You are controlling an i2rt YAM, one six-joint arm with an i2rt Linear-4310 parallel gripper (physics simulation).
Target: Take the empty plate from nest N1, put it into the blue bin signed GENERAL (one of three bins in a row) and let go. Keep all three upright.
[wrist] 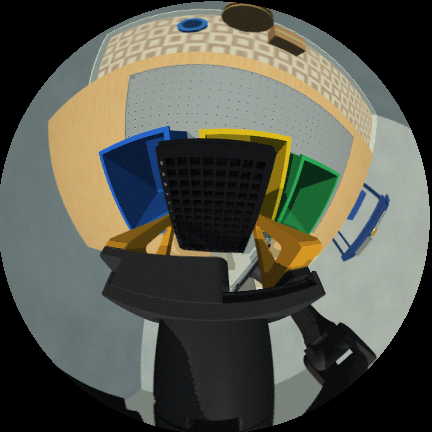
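Pixels of known places: gripper, between the fingertips: (213,217); arm's base, origin of its link: (252,266).
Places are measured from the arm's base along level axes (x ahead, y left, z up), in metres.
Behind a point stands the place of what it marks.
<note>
My gripper (213,217) @[y 0.136, x 0.288, z 0.095 m] is shut on the black plate (215,187) @[y 0.135, x 0.328, z 0.110 m], with one orange finger at each side of its near end. The plate shows a grid of empty square wells and fills the middle of the wrist view. It overlaps the right part of the blue bin (127,175) @[y 0.309, x 0.309, z -0.026 m] and much of the yellow bin (277,175) @[y 0.027, x 0.311, z 0.018 m]. The green bin (317,187) @[y -0.122, x 0.287, z -0.012 m] is at the right end of the row. The bins' open tops show. The GENERAL sign and nest N1 cannot be made out.
A grey perforated board (215,95) @[y 0.120, x 0.479, z -0.149 m] lies behind the bins on the wooden table (75,145) @[y 0.670, x 0.466, z -0.162 m]. Beyond are a blue ring-shaped item (192,19), a dark round item (247,17) and a wooden block (287,44). A blue frame (382,205) stands at right; a black mechanical part (320,345) is at lower right.
</note>
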